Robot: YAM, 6 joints.
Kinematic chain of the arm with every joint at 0, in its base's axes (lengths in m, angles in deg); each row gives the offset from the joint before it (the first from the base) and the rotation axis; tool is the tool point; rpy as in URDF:
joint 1: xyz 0 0 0.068 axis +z
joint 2: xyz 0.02 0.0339 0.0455 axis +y
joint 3: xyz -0.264 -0.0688 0 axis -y
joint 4: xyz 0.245 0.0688 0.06 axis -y
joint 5: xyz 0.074 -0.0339 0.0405 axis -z
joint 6: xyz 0.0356 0 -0.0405 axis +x
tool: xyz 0 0 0 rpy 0 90 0
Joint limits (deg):
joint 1: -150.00..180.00
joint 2: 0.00..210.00
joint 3: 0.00..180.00
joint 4: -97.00..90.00
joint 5: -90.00..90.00
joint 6: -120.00..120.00
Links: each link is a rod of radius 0.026 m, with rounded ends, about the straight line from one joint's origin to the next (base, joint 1, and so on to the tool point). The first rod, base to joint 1, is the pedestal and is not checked.
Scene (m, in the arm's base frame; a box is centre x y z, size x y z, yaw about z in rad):
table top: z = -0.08
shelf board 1: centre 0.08 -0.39 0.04 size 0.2 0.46 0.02 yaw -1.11
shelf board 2: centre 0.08 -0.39 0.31 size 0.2 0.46 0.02 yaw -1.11
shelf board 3: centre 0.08 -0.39 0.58 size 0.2 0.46 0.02 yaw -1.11
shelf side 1: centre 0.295 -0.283 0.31 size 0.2 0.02 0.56 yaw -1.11
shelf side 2: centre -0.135 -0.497 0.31 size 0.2 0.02 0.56 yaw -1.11
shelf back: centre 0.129 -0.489 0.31 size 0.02 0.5 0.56 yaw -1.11
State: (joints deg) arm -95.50 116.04 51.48 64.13 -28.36 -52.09
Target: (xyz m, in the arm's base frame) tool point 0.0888 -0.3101 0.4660
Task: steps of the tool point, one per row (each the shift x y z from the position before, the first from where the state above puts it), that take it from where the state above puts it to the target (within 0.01 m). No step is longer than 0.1 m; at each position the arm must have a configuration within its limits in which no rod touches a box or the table.
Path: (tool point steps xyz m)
1: -0.0496 0.0597 0.0155
2: -0.0317 0.0677 0.0046
3: -0.0134 0.0694 -0.0066
4: 0.0034 0.0653 -0.0177
5: 0.0138 -0.0559 0.0744
6: 0.0380 -0.0331 0.0816
7: 0.0494 -0.0024 0.0826
8: 0.0459 0.0297 0.0772
9: 0.0230 -0.0555 0.0055
10: 0.0316 -0.0546 -0.0055

